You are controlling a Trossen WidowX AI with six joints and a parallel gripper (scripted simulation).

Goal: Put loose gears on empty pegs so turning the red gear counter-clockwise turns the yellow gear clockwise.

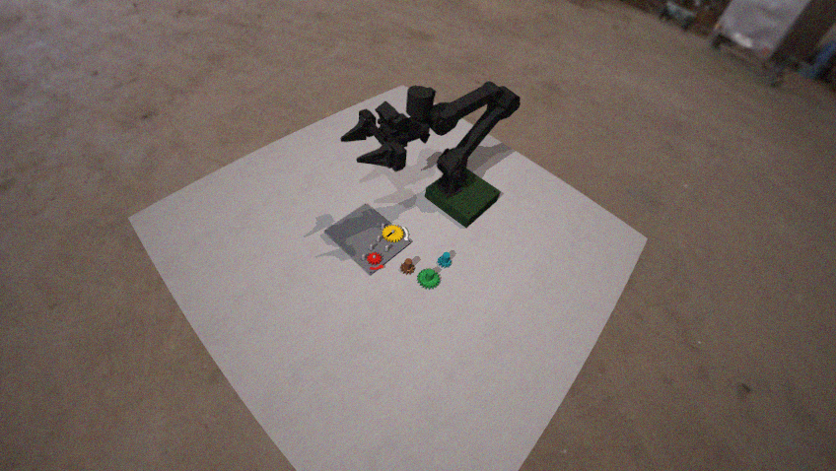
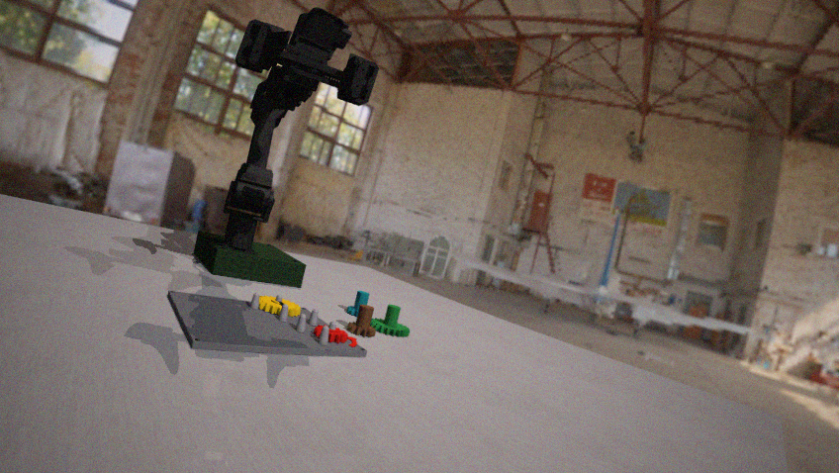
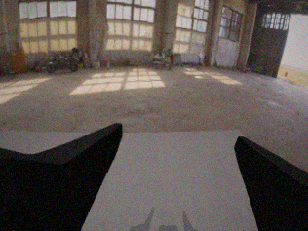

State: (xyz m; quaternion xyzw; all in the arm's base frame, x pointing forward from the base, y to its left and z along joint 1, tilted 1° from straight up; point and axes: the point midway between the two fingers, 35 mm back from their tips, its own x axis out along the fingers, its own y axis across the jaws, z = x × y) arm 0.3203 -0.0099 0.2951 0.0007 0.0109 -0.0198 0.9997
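My gripper tip is 320 mm above the brown gear, 180 mm to the right of it and 80 mm past it. The rest, counted from my gripper tip: green gear 320 mm below, 240 mm to the left, 110 mm behind; yellow gear 320 mm below, 110 mm behind, 60 mm to the left; red gear 320 mm below, 100 mm to the left, 10 mm behind.
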